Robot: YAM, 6 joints.
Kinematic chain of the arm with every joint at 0, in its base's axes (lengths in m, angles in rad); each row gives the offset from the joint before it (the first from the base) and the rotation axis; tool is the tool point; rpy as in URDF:
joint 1: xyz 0 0 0.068 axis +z
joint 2: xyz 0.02 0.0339 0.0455 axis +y
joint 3: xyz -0.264 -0.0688 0 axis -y
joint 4: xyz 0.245 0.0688 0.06 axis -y
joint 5: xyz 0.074 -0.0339 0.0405 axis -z
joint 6: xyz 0.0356 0 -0.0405 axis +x
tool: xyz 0 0 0 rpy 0 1.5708 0
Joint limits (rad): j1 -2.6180..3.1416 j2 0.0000..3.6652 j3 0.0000..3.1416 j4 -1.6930..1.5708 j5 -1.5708..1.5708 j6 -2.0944..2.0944
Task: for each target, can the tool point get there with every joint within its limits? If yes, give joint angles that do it. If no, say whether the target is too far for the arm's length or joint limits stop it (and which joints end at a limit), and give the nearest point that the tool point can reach.
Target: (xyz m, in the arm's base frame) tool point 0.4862 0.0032 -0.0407
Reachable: yes | joints 0.0017 3.0873 2.5792 -1.4427 -0.0656 -1.2528
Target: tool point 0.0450 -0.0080 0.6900
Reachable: yes | joints -0.1079 1.3361 2.1388 1.1430 0.0867 0.2119
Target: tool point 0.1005 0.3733 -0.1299
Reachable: yes | joints 1.2379 2.8168 1.2782 0.4798 -0.8632 -1.2857
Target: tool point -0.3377 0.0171 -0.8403
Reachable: no: too far | nearest point -0.2874 0.0146 -0.3782 | short by 0.465 m
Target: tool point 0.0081 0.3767 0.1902
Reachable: yes | joints 1.4663 1.8351 1.1501 -0.1840 -1.0699 1.1915
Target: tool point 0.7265 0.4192 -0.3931
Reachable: no: too far | nearest point 0.4800 0.2769 -0.2124 | short by 0.337 m
